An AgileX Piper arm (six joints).
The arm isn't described. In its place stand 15 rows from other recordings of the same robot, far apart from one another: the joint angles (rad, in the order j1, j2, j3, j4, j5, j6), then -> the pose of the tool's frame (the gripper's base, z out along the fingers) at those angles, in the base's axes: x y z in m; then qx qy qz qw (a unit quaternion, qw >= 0).
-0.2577 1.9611 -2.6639 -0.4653 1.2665 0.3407 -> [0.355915 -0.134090 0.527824 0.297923 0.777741 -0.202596 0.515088]
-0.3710 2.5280 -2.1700 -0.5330 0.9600 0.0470 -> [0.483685 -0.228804 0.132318 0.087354 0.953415 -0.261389 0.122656]
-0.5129 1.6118 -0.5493 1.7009 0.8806 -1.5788 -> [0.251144 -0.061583 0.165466 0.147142 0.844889 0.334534 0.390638]
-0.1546 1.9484 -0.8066 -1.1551 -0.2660 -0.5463 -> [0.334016 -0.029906 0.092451 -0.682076 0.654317 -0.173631 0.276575]
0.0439 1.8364 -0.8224 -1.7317 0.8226 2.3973 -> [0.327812 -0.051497 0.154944 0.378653 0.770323 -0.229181 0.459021]
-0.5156 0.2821 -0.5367 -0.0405 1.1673 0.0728 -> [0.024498 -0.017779 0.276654 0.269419 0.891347 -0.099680 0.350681]
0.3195 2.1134 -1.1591 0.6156 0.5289 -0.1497 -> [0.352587 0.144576 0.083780 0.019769 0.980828 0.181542 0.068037]
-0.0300 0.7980 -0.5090 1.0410 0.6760 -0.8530 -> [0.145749 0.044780 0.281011 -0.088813 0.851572 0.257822 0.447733]
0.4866 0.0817 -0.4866 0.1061 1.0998 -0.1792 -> [0.001989 0.010767 0.270827 -0.289744 0.836259 0.123204 0.448932]
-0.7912 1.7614 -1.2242 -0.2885 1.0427 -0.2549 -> [0.219795 -0.254173 0.215903 -0.196878 -0.971413 0.129232 0.029921]
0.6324 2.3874 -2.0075 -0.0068 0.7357 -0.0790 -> [0.424253 0.310376 0.158977 -0.337220 0.902503 0.070418 0.258481]
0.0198 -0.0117 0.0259 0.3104 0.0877 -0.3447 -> [0.056547 0.003555 0.197567 -0.029027 0.710224 0.004017 0.703366]
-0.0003 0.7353 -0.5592 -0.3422 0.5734 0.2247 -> [0.140188 -0.016608 0.287605 0.011962 0.889751 -0.096435 0.445983]
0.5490 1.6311 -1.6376 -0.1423 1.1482 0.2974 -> [0.303006 0.171560 0.369608 -0.132550 0.955336 0.040634 0.260983]
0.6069 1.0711 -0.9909 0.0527 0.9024 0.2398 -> [0.167118 0.120613 0.342193 -0.163741 0.928909 0.158783 0.291726]
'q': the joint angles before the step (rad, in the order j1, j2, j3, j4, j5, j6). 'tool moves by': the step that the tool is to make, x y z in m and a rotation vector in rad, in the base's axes. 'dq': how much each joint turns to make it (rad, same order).
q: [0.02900, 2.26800, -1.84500, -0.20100, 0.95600, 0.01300]
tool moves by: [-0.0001, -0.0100, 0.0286, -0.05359, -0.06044, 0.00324]
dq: [-0.01200, -0.04586, -0.02136, -0.05696, 0.00822, -0.00006]
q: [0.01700, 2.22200, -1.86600, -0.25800, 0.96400, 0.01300]
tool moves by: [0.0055, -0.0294, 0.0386, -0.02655, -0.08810, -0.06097]
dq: [-0.05597, -0.01917, -0.10578, -0.02403, 0.03795, 0.00005]
